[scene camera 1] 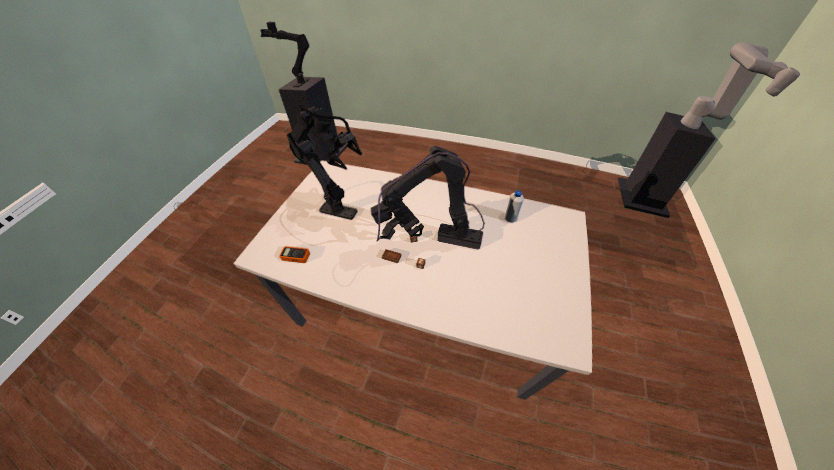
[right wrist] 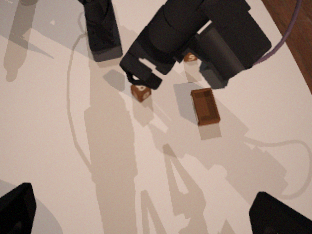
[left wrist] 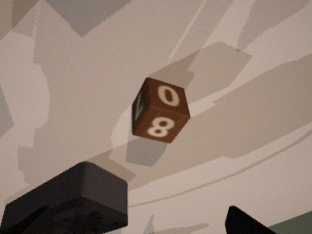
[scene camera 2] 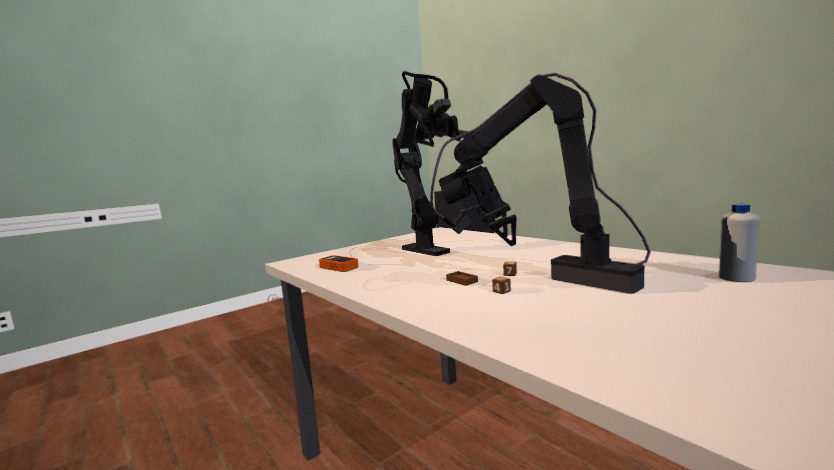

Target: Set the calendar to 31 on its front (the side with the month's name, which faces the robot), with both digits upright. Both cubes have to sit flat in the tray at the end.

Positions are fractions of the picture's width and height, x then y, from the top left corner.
Scene:
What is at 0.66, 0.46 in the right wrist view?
A brown tray.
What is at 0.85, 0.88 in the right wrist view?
My right gripper.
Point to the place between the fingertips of my left gripper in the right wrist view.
0.46, 0.27

